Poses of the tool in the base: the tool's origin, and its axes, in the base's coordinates. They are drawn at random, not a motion.
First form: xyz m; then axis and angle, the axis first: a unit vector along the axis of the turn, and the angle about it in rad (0 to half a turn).
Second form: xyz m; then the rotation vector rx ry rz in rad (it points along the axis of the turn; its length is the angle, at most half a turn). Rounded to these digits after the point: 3 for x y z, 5 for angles.
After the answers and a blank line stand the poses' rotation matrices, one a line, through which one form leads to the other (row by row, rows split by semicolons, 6 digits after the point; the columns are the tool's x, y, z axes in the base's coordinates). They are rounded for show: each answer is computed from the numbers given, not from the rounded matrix.
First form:
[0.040, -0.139, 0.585, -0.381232, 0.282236, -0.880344, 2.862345]
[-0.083, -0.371, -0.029, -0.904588, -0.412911, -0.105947, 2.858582]
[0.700, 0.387, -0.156, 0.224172, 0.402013, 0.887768, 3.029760]
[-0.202, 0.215, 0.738, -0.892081, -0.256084, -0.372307, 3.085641]
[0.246, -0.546, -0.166, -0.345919, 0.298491, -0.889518, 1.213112]
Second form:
[0.040, -0.139, 0.585, -1.09122, 0.80786, -2.51985]
[-0.083, -0.371, -0.029, -2.58584, -1.18034, -0.30286]
[0.700, 0.387, -0.156, 0.67919, 1.21800, 2.68972]
[-0.202, 0.215, 0.738, -2.75264, -0.79018, -1.14881]
[0.246, -0.546, -0.166, -0.41964, 0.36210, -1.07909]

-0.676218 0.031625 0.736023; -0.453678 -0.805035 -0.382225; 0.580436 -0.592384 0.558726
0.643788 0.761756 0.072560; 0.702585 -0.626010 0.338357; 0.303169 -0.166851 -0.938216
-0.893561 0.080603 0.441647; 0.278752 -0.671534 0.686542; 0.351918 0.736577 0.577588
0.591937 0.477358 0.649415; 0.435718 -0.867380 0.240422; 0.678057 0.140647 -0.721427
0.427872 0.766117 0.479573; -0.900325 0.408010 0.151470; -0.079626 -0.496581 0.864330

